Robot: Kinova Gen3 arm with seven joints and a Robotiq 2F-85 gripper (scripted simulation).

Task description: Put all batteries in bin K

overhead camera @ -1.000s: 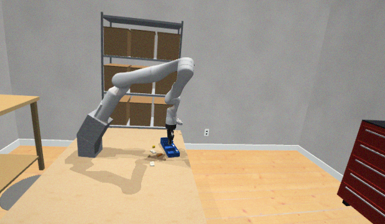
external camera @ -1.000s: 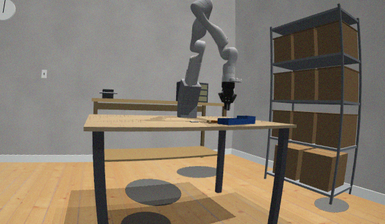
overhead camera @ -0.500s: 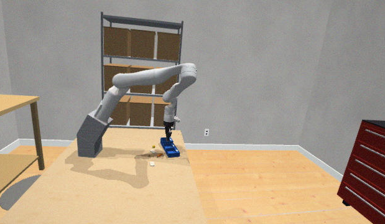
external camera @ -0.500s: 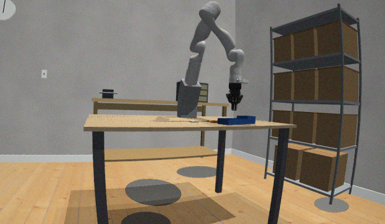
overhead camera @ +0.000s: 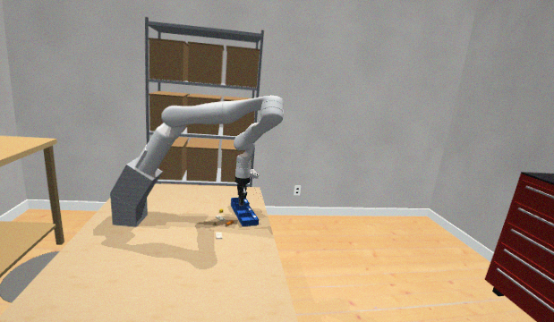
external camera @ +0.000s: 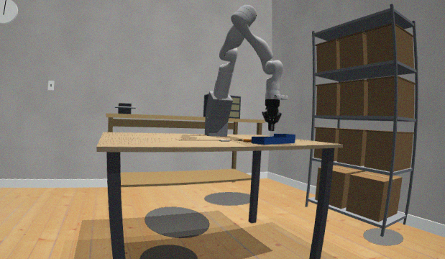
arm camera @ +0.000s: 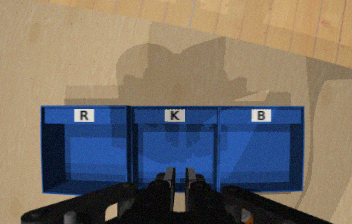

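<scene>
Right now the blue bin is 60 mm below my hand and 20 mm ahead of it. Round my hand: orange battery: 80 mm to the right, 80 mm behind, 70 mm below; round black-and-yellow thing: 150 mm behind, 80 mm below, 70 mm to the right; yellow die: 90 mm behind, 70 mm below, 60 mm to the left.
</scene>
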